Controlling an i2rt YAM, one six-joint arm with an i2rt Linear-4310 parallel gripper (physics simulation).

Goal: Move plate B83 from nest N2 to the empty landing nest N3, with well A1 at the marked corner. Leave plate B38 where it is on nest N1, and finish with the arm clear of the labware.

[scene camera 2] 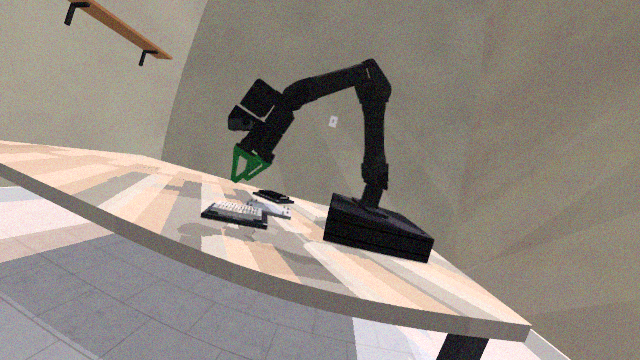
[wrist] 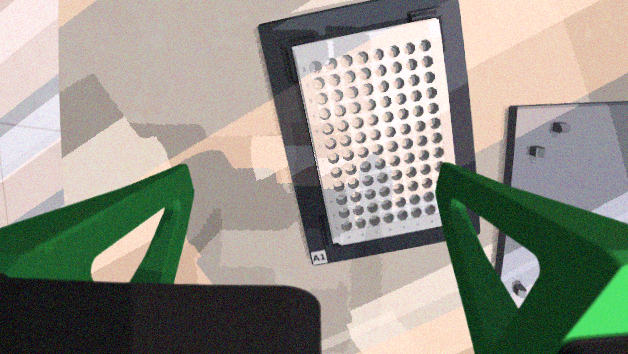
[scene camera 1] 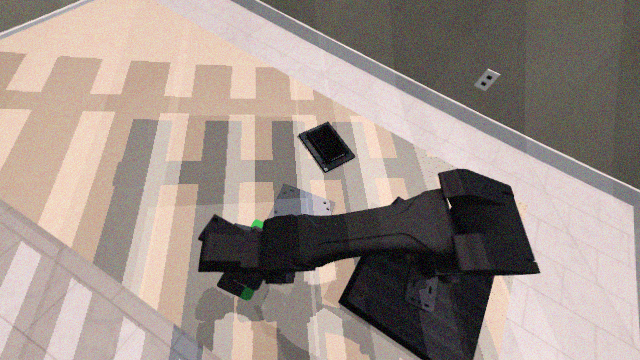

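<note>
My gripper (scene camera 1: pixel 252 259) (scene camera 2: pixel 241 180) (wrist: pixel 314 177) is open and empty, above the table near the white plate. The white well plate (scene camera 2: pixel 235 207) (wrist: pixel 380 135) sits in a dark nest (wrist: pixel 300 175) with an A1 label (wrist: pixel 319 257) at one corner. In the wrist view the right fingertip overlaps the plate's right edge and the left one is over bare table; in scene camera 1 the arm covers this plate. A black plate (scene camera 1: pixel 327 141) (scene camera 2: pixel 272 195) sits in another dark nest (scene camera 1: pixel 343 162). The grey nest (scene camera 1: pixel 300 200) (scene camera 2: pixel 275 207) (wrist: pixel 565 170) between them carries small pegs and no plate. Plate and nest numbers are not legible.
The arm's black base (scene camera 1: pixel 380 295) (scene camera 2: pixel 377 232) stands on the table to the right of the nests. The arm's forearm passes over part of the grey nest in scene camera 1. A wooden wall shelf (scene camera 2: pixel 125 30) is at the upper left.
</note>
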